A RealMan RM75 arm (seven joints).
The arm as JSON. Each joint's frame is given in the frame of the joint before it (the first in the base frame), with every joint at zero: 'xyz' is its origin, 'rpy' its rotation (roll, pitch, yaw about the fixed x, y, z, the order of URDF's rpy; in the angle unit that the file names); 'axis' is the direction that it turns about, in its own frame. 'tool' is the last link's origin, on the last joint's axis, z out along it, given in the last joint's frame.
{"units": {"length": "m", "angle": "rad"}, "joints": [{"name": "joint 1", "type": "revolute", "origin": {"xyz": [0.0, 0.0, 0.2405], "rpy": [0.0, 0.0, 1.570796]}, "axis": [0.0, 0.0, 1.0]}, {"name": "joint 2", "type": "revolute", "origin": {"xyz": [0.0, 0.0, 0.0], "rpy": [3.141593, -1.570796, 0.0]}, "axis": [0.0, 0.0, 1.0]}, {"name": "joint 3", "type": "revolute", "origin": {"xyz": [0.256, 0.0, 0.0], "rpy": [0.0, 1.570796, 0.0]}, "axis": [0.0, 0.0, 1.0]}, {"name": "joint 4", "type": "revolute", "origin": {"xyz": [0.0, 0.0, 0.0], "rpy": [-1.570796, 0.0, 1.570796]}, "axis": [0.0, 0.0, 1.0]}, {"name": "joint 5", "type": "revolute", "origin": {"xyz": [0.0, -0.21, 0.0], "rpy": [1.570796, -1.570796, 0.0]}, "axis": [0.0, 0.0, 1.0]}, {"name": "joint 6", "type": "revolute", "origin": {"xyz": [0.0, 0.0, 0.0], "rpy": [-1.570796, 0.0, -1.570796]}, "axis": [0.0, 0.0, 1.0]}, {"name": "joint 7", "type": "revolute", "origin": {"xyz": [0.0, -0.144, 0.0], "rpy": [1.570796, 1.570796, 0.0]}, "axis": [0.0, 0.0, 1.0]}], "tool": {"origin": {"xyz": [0.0, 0.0, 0.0], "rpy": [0.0, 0.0, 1.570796]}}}
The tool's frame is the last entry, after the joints.
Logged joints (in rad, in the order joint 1, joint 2, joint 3, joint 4, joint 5, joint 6, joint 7), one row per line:
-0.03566, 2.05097, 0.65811, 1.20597, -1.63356, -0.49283, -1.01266
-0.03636, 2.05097, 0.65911, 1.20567, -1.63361, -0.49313, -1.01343
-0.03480, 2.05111, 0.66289, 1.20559, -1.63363, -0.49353, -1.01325
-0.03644, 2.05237, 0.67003, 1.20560, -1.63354, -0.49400, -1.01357
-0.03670, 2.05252, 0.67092, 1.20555, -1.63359, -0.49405, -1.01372
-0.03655, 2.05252, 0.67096, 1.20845, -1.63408, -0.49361, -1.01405
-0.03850, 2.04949, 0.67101, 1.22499, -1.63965, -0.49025, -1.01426
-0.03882, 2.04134, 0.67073, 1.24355, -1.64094, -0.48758, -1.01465
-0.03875, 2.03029, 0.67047, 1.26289, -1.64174, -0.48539, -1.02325
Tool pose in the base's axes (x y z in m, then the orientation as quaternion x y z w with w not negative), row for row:
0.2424, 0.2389, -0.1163, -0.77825, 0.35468, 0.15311, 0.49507
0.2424, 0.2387, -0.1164, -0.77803, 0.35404, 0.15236, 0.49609
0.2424, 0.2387, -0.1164, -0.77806, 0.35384, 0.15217, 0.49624
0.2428, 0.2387, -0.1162, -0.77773, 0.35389, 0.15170, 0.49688
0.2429, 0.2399, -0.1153, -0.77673, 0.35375, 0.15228, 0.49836
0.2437, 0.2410, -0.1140, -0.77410, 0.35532, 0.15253, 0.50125
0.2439, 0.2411, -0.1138, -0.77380, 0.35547, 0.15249, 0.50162
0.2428, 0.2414, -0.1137, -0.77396, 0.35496, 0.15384, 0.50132
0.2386, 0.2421, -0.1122, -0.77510, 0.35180, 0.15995, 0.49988
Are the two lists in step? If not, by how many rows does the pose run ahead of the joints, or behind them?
The pose runs 2 rows behind the joints: the pose in row i belongs to the joints in row i - 2.
